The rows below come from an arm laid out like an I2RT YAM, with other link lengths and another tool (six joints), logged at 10 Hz.
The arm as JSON. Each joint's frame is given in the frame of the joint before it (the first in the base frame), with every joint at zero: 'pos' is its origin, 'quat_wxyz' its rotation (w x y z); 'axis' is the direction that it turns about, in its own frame. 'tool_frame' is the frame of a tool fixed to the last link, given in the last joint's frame.
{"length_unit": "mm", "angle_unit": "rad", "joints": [
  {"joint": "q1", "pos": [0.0, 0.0, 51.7], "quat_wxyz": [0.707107, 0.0, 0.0, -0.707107], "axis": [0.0, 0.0, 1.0]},
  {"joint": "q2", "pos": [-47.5, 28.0, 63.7], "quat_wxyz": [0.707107, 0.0, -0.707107, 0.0], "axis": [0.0, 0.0, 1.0]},
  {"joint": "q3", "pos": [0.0, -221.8, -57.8], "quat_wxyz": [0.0, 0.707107, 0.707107, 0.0], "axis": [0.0, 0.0, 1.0]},
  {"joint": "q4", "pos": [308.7, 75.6, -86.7], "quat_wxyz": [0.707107, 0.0, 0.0, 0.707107], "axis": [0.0, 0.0, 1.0]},
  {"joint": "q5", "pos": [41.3, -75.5, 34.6], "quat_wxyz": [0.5, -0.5, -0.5, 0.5], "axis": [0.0, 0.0, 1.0]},
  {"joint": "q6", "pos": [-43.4, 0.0, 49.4], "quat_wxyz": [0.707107, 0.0, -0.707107, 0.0], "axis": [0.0, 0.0, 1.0]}
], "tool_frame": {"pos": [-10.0, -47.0, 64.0], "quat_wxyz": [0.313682, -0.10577, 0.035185, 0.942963]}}
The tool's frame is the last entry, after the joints.
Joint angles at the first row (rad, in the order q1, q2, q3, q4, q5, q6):
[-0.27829, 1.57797, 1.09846, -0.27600, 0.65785, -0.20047]
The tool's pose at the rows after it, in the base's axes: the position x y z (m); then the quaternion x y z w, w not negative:
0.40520 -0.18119 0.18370 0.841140 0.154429 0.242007 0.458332
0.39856 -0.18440 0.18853 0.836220 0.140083 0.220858 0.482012
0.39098 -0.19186 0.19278 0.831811 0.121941 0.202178 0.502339
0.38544 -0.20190 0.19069 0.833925 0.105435 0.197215 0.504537
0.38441 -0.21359 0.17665 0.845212 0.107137 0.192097 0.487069
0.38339 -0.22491 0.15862 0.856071 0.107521 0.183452 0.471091
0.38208 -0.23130 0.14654 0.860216 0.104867 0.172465 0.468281
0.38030 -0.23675 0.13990 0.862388 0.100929 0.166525 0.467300
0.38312 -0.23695 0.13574 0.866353 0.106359 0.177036 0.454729
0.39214 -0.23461 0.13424 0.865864 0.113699 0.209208 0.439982
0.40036 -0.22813 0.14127 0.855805 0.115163 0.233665 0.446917
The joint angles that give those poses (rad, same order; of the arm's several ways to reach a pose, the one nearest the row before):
[-0.28019, 1.57799, 1.09847, -0.26494, 0.71851, -0.20046]
[-0.28401, 1.57798, 1.09847, -0.26493, 0.78603, -0.20047]
[-0.30040, 1.57799, 1.09848, -0.26113, 0.83945, -0.19969]
[-0.32597, 1.58256, 1.09846, -0.26150, 0.84135, -0.18444]
[-0.35650, 1.60809, 1.09845, -0.26570, 0.79671, -0.18521]
[-0.38510, 1.64666, 1.09847, -0.26111, 0.76162, -0.18521]
[-0.39959, 1.67868, 1.09847, -0.24893, 0.76200, -0.18520]
[-0.41257, 1.69662, 1.09846, -0.23937, 0.76123, -0.18521]
[-0.41448, 1.70004, 1.09845, -0.23784, 0.72461, -0.18521]
[-0.40913, 1.69966, 1.09883, -0.20810, 0.66282, -0.18520]
[-0.38967, 1.69240, 1.09884, -0.16577, 0.65748, -0.18558]

